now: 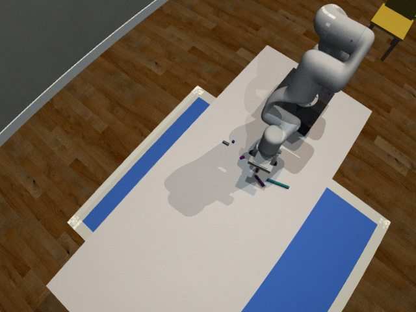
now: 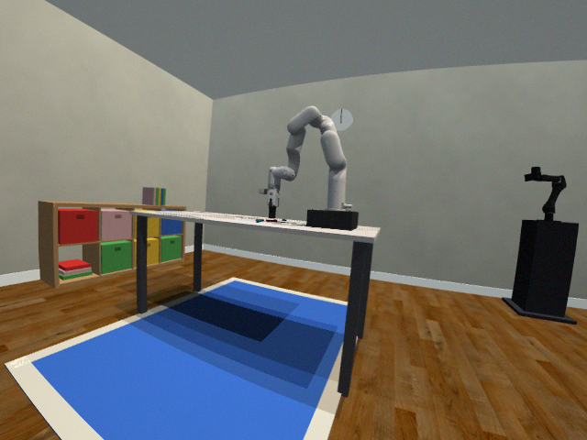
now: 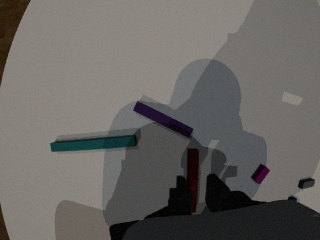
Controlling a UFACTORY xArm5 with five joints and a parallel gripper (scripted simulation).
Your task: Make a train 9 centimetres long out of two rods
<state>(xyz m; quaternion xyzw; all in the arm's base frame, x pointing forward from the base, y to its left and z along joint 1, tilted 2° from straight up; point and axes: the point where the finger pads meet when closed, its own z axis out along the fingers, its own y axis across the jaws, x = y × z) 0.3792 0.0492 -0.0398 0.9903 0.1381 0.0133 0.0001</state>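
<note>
Right now my hand is 4 cm above the red rod. The rest, counted from my hand: turquoise rod (11 cm to the left, 4 cm below, 1 cm ahead); then magenta rod (8 cm to the right, 4 cm below, 2 cm ahead); then purple rod (6 cm ahead, 5 cm to the left, 4 cm below).
</note>
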